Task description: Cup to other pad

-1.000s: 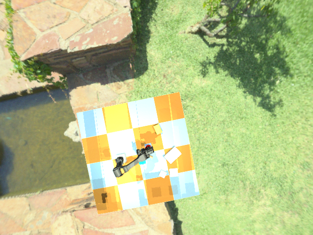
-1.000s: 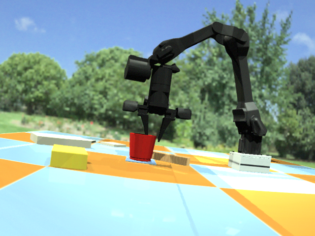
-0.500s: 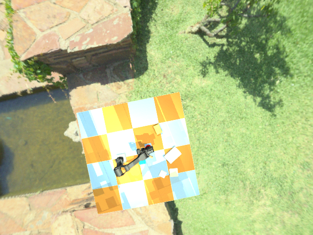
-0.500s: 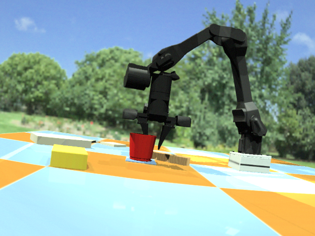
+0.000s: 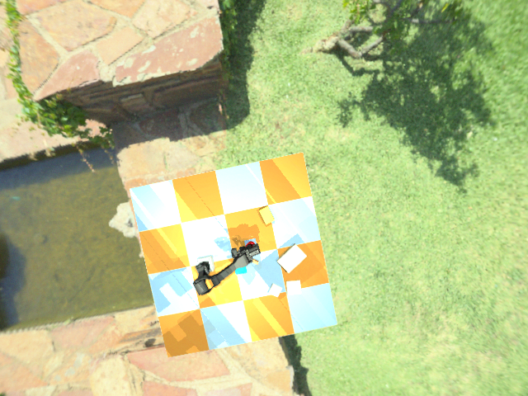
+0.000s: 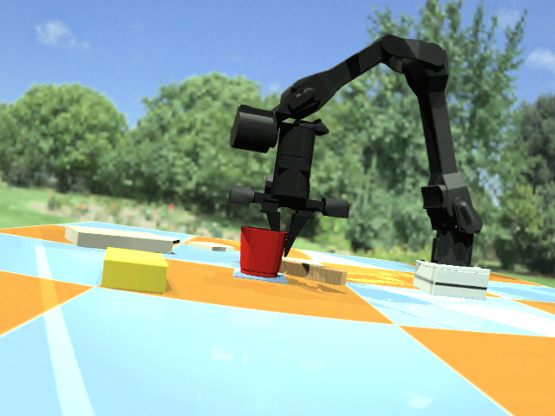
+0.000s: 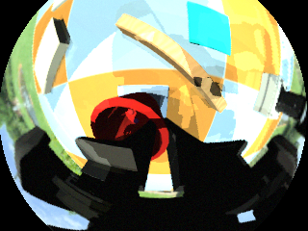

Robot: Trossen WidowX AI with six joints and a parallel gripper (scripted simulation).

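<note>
The cyan pad lies 60 mm behind my gripper tip, 160 mm to the right of it and 40 mm below it. Also, from my gripper tip: red cup (30 mm ahead); then yellow block (160 mm ahead, 210 mm to the left, 20 mm below); then wooden bar (20 mm behind, 80 mm to the right, 30 mm below).
</note>
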